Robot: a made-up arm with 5 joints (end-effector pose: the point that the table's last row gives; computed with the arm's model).
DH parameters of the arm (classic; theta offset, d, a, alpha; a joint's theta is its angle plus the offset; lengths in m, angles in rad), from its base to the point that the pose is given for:
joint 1: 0 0.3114 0 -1.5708
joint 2: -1.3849 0 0.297 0
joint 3: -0.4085 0 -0.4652 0
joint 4: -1.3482 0 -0.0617 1.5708
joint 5: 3.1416 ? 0 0
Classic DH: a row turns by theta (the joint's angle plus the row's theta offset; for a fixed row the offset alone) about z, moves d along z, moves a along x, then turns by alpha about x.
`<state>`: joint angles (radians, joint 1 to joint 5).
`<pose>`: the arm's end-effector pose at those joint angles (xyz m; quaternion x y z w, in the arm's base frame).
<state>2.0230 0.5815 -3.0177 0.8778 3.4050</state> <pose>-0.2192 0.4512 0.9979 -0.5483 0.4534 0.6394 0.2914</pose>
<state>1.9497 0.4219 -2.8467 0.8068 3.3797</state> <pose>-0.1724 0.4329 1.0301 -0.5212 0.4525 0.6429 0.3321</pose>
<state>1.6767 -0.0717 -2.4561 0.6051 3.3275</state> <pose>-0.0279 0.2623 1.1216 -0.3882 0.4206 0.6579 0.4893</pose>
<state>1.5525 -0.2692 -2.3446 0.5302 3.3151</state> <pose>0.0028 0.1533 1.1434 -0.3210 0.3894 0.6559 0.5613</pose>
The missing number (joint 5, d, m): 0.0787
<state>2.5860 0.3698 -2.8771 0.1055 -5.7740</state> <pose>-0.2976 0.1848 1.0898 -0.1835 -0.3115 -0.0216 0.9321</pose>
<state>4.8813 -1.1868 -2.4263 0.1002 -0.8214</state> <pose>-0.1065 0.6247 0.8802 -0.1769 0.0528 0.4356 0.8810</pose>
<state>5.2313 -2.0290 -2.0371 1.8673 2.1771</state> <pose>-0.3386 0.5928 0.5189 0.0198 0.4537 -0.7536 0.4752</pose>
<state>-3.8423 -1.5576 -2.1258 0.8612 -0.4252</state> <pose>0.4945 -0.4171 0.8000 -0.0218 -0.1575 -0.5269 0.8349</pose>
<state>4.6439 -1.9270 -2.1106 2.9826 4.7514</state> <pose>0.0419 0.6108 0.4792 0.8628 -0.0464 -0.0074 0.5033</pose>
